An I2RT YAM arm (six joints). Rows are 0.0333 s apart.
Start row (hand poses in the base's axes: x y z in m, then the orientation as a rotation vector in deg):
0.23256 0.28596 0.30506 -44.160 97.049 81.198
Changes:
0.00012 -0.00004 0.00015 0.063 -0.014 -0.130
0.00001 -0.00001 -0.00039 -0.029 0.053 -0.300
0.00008 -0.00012 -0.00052 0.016 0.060 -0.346
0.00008 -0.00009 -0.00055 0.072 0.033 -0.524
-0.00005 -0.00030 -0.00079 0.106 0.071 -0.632
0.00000 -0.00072 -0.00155 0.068 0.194 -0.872
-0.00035 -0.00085 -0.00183 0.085 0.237 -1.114
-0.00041 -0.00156 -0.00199 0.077 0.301 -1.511
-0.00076 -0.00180 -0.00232 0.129 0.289 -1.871
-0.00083 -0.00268 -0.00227 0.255 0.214 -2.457
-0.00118 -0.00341 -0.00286 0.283 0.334 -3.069
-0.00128 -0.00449 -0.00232 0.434 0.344 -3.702
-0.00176 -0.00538 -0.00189 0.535 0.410 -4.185
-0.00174 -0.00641 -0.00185 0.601 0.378 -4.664
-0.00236 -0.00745 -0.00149 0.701 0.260 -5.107
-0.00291 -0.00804 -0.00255 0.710 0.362 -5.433
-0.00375 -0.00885 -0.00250 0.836 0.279 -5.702
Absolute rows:
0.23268 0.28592 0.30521 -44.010 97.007 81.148
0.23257 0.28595 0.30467 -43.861 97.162 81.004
0.23264 0.28584 0.30454 -43.788 97.138 81.010
0.23264 0.28587 0.30451 -43.605 97.100 80.914
0.23251 0.28566 0.30427 -43.461 97.118 80.889
0.23256 0.28524 0.30351 -43.183 97.281 80.771
0.23221 0.28511 0.30323 -42.919 97.337 80.644
0.23215 0.28440 0.30307 -42.510 97.454 80.405
0.23180 0.28416 0.30274 -42.149 97.457 80.190
0.23173 0.28328 0.30279 -41.571 97.384 79.837
0.23138 0.28255 0.30220 -40.908 97.541 79.509
0.23128 0.28147 0.30274 -40.224 97.514 79.191
0.23080 0.28058 0.30317 -39.676 97.548 78.972
0.23082 0.27955 0.30321 -39.210 97.535 78.671
0.23020 0.27851 0.30357 -38.810 97.423 78.369
0.22965 0.27792 0.30251 -38.439 97.535 78.210
0.22881 0.27711 0.30256 -38.169 97.404 78.068

